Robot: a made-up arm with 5 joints. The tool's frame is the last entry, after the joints.
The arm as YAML. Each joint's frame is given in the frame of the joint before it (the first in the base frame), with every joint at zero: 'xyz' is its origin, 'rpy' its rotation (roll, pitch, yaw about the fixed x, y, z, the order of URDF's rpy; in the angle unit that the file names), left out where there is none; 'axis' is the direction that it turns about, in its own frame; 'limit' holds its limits. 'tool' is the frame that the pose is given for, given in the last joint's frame.
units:
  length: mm
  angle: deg
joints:
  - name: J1
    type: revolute
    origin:
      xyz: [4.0, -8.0, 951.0]
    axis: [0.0, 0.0, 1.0]
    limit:
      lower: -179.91
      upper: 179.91
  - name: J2
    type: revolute
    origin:
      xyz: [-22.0, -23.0, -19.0]
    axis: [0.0, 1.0, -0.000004]
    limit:
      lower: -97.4
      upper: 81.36
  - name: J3
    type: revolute
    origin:
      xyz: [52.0, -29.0, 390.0]
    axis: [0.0, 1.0, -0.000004]
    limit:
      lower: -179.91
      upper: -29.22
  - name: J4
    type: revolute
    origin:
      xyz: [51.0, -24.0, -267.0]
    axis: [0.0, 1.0, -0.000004]
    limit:
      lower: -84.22
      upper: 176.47
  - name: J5
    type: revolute
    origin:
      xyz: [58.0, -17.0, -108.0]
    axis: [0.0, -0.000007, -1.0]
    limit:
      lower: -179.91
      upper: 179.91
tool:
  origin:
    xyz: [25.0, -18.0, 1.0]
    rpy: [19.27, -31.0, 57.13]
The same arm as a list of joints. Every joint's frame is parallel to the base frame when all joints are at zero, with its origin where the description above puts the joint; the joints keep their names.
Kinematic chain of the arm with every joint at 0, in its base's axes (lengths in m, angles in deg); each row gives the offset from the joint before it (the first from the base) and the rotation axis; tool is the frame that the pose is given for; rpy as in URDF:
J1: xyz 0.0040 -0.0080 0.9510 axis +z
J2: xyz -0.0220 -0.0230 -0.0190 axis +y
J3: xyz 0.0520 -0.0290 0.3900 axis +y
J4: xyz 0.0510 -0.0240 -0.2670 axis +y
J5: xyz 0.0580 -0.0170 -0.1080 axis -z
tool: xyz 0.0250 -0.0180 0.0010 rpy 19.27 -31.00 57.13
Joint limits (deg, base to tool): -179.91..179.91 -97.40..81.36 -179.91..-29.22 -84.22..176.47 -179.91..179.91

